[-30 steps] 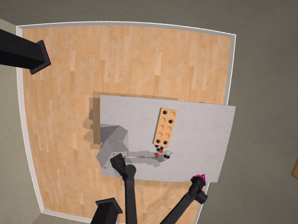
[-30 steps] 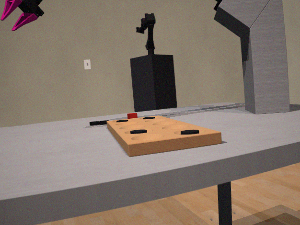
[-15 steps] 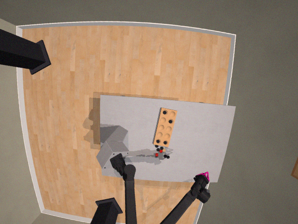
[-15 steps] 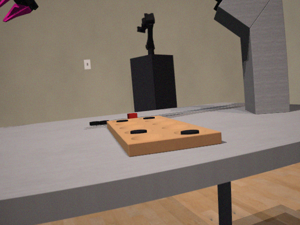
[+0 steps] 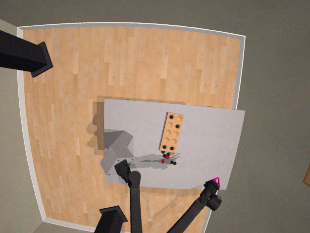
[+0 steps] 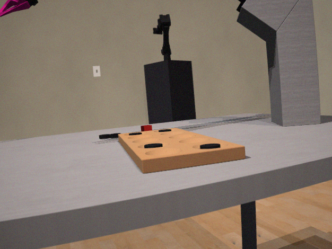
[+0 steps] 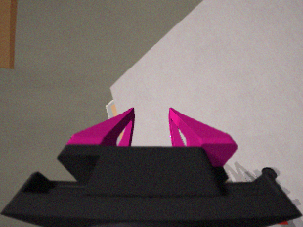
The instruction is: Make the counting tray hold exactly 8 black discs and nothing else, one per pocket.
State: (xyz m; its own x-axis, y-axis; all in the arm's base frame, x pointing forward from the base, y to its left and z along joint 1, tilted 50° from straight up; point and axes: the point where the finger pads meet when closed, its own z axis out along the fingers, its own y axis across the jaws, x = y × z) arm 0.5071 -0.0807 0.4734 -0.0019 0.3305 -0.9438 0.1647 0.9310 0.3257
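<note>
The tan disc lies 28 cm behind my hand, 11 cm to the left of it and 36 cm below it. From my hand the other things lie so: wooden counting tray: 20 cm behind, 34 cm to the left, 35 cm below; then red disc: 32 cm behind, 11 cm to the left, 36 cm below; then red cube: 37 cm behind, 9 cm to the left, 35 cm below.
</note>
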